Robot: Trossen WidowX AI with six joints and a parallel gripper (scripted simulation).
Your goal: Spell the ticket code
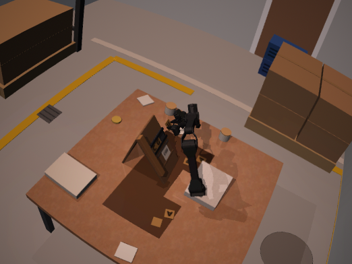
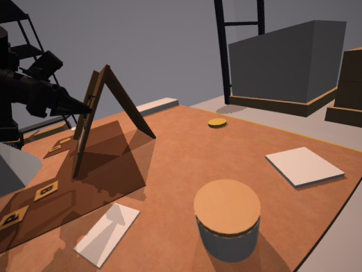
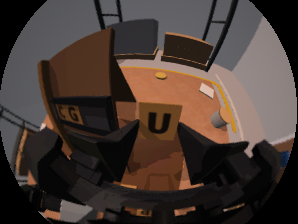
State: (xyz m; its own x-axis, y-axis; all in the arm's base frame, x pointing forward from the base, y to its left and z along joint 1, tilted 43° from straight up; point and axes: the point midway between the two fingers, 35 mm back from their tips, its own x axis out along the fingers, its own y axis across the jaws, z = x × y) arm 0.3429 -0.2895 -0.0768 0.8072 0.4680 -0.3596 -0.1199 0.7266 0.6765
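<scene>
The white ticket is 7 cm behind my gripper tip, 14 cm to the left of it and 8 cm below it. From my gripper tip the other things lie so: dark mat 17 cm behind, 25 cm to the left, 18 cm below; then yellow disc 39 cm ahead, 1 cm to the left, 17 cm below; then white card 4 cm behind, 20 cm to the right, 18 cm below.
</scene>
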